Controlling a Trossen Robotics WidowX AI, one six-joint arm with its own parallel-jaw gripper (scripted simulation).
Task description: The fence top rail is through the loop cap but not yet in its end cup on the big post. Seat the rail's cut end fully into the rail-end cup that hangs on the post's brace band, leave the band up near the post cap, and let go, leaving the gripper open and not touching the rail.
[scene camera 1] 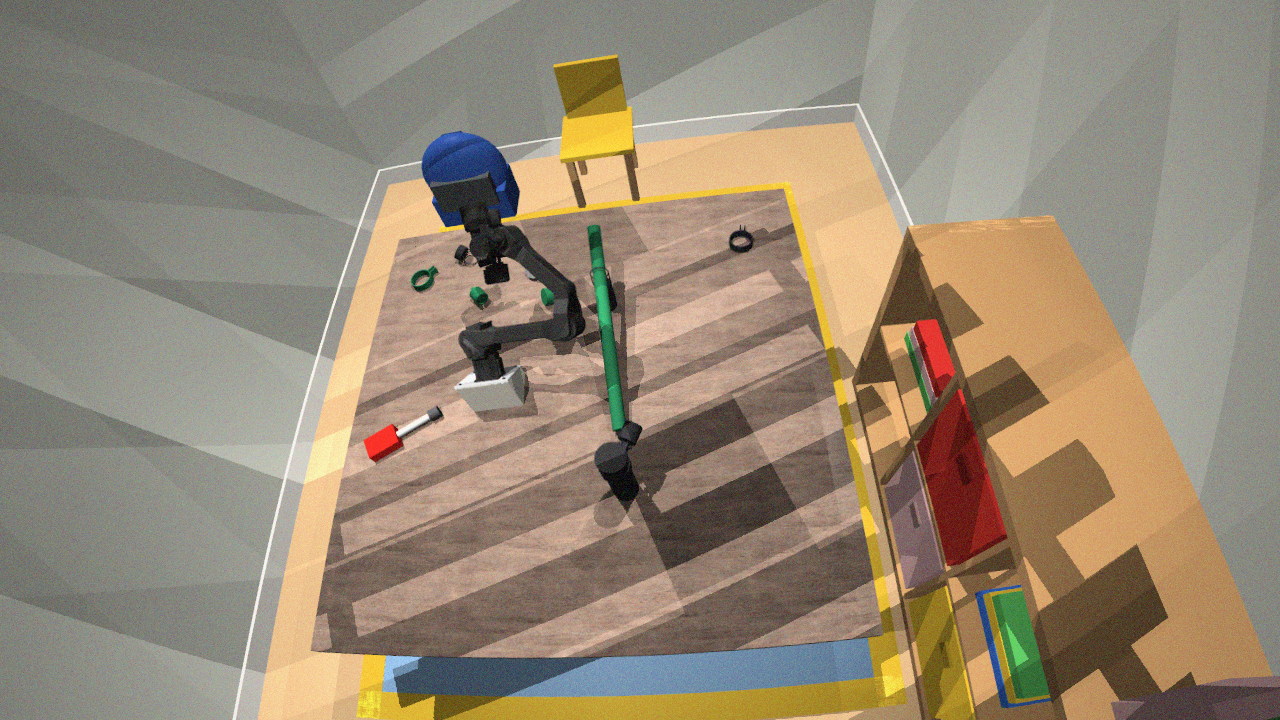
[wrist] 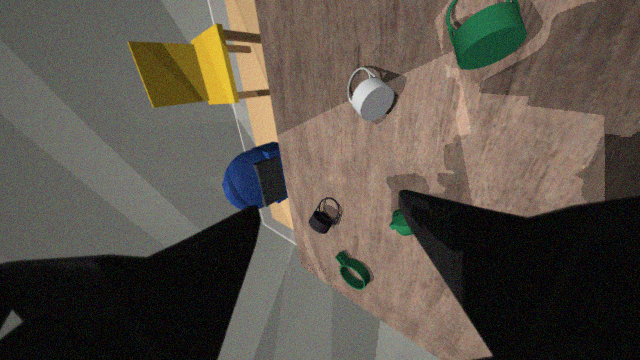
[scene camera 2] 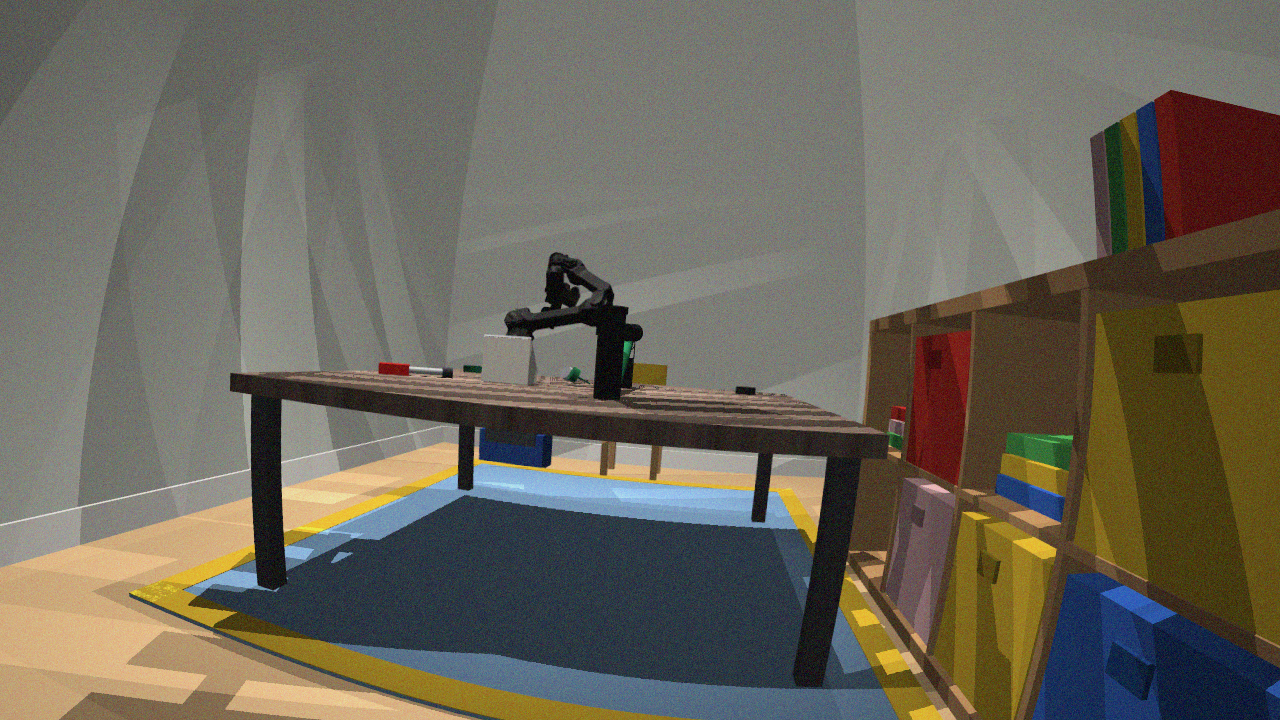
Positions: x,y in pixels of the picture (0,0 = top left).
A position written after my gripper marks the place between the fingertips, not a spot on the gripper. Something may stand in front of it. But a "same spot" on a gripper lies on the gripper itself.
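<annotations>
Scene camera 1 shows me my gripper, and the wrist view shows my gripper [329,205] as well. My gripper is also there in scene camera 2. On my gripper [scene camera 1: 497,272] and [scene camera 2: 552,309] are the same spot. Then there is a dark post, and on the dark post [scene camera 2: 609,354] and [scene camera 1: 621,487] are the same spot.
</annotations>
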